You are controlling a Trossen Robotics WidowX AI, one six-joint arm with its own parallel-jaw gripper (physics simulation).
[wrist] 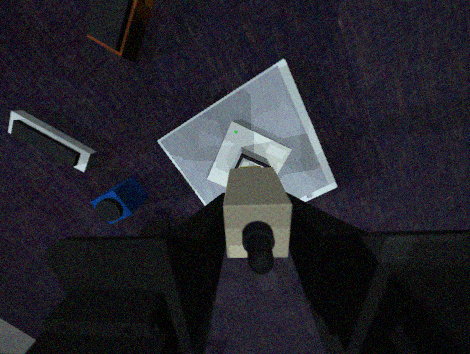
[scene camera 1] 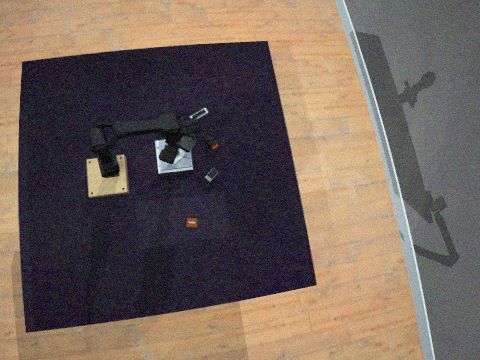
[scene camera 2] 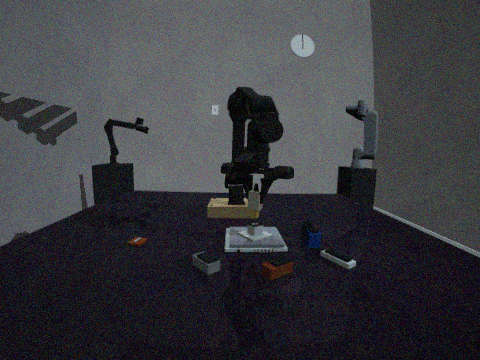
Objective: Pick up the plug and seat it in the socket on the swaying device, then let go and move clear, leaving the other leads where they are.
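Observation:
My gripper point(scene camera 2: 254, 193) point(wrist: 253, 198) is shut on the beige block-shaped plug point(scene camera 2: 254, 201) point(wrist: 257, 230), which stands upright with a black cable stub on top. The device is a pale grey slab point(scene camera 1: 175, 168) point(scene camera 2: 235, 244) point(wrist: 220, 115) with a tilted white plate point(wrist: 222, 157) on it. The plate carries a raised socket point(scene camera 2: 255, 229) with a dark-edged opening. In scene camera 2, a gap shows between the plug and the socket below. In the wrist view, the plug's far end overlaps the near part of the socket and hides it. In scene camera 1, the arm hides the plug.
A white piece point(scene camera 2: 351, 264) point(wrist: 50, 130), a blue block point(scene camera 2: 314, 240) point(wrist: 127, 197), an orange block point(scene camera 1: 215, 146) point(scene camera 2: 277, 270) and a grey block point(scene camera 1: 211, 174) point(scene camera 2: 214, 267) lie around the device. A flat orange piece point(scene camera 1: 192, 223) point(scene camera 2: 137, 242) lies farther off. The arm stands on a wooden base point(scene camera 1: 107, 187) point(scene camera 2: 217, 209).

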